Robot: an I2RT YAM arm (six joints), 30 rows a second.
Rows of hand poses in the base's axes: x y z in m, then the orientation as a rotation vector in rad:
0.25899, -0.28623, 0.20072, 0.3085, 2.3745, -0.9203
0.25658, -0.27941, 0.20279, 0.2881, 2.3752, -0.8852
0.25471, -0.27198, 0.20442, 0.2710, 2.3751, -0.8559
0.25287, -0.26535, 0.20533, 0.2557, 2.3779, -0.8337
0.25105, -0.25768, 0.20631, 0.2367, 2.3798, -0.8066
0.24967, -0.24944, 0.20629, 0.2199, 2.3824, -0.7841
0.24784, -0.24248, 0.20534, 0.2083, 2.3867, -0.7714
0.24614, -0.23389, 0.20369, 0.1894, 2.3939, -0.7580
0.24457, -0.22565, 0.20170, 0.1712, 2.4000, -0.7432
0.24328, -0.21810, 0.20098, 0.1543, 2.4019, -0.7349
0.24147, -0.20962, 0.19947, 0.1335, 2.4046, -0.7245
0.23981, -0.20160, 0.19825, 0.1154, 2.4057, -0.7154
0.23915, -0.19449, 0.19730, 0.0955, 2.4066, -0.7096
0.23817, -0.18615, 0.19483, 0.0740, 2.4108, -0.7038
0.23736, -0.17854, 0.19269, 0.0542, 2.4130, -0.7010
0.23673, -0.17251, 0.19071, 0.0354, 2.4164, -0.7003
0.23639, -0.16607, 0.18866, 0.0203, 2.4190, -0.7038
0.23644, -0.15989, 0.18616, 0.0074, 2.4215, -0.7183
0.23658, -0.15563, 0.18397, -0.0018, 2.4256, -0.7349
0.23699, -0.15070, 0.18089, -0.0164, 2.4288, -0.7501
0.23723, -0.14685, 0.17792, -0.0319, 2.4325, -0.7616
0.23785, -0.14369, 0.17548, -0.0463, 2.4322, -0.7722
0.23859, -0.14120, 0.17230, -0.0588, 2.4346, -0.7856
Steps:
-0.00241, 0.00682, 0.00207, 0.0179, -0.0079, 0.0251
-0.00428, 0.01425, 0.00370, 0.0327, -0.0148, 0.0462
-0.00612, 0.02088, 0.00461, 0.0444, -0.0167, 0.0633
-0.00794, 0.02855, 0.00559, 0.0583, -0.0202, 0.0846
-0.00932, 0.03679, 0.00557, 0.0700, -0.0217, 0.1028
-0.01115, 0.04375, 0.00462, 0.0771, -0.0194, 0.1140
-0.01285, 0.05234, 0.00297, 0.0840, -0.0132, 0.1298
-0.01442, 0.06058, 0.00098, 0.0916, -0.0084, 0.1458
-0.01571, 0.06813, 0.00026, 0.0940, -0.0055, 0.1597
-0.01752, 0.07661, -0.00125, 0.0971, -0.0016, 0.1767
-0.01918, 0.08463, -0.00247, 0.0994, 0.0008, 0.1918
-0.01984, 0.09174, -0.00342, 0.0992, 0.0045, 0.2071
-0.02082, 0.10008, -0.00589, 0.0997, 0.0117, 0.2227
-0.02163, 0.10769, -0.00803, 0.0980, 0.0177, 0.2366
-0.02226, 0.11372, -0.01001, 0.0955, 0.0252, 0.2488
-0.02260, 0.12016, -0.01206, 0.0908, 0.0324, 0.2574
-0.02255, 0.12634, -0.01456, 0.0794, 0.0421, 0.2610
-0.02241, 0.13060, -0.01675, 0.0680, 0.0530, 0.2610
-0.02200, 0.13553, -0.01983, 0.0562, 0.0642, 0.2652
-0.02176, 0.13938, -0.02280, 0.0467, 0.0750, 0.2710
-0.02114, 0.14254, -0.02524, 0.0367, 0.0818, 0.2773
-0.02040, 0.14503, -0.02842, 0.0263, 0.0915, 0.2807

